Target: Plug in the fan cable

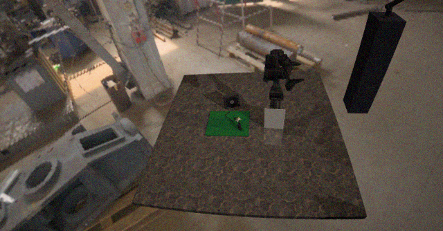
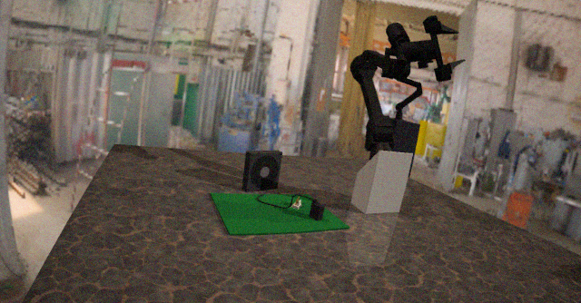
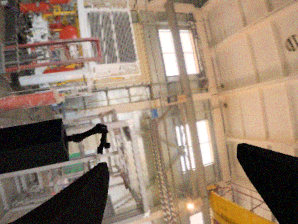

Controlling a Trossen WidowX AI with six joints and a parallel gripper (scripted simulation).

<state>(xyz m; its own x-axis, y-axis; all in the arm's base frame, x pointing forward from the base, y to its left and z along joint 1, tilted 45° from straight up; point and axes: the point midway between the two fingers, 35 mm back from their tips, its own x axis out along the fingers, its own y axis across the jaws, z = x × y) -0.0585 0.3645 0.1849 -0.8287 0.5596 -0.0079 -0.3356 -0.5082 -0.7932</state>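
The black plug is 36 cm ahead of my gripper tip, 8 cm to the right of it and 51 cm below it. Round my gripper tip: black fan 43 cm ahead, 30 cm to the right, 47 cm below; pale header 38 cm ahead, 16 cm to the right, 53 cm below; green board 45 cm ahead, 13 cm to the right, 55 cm below.
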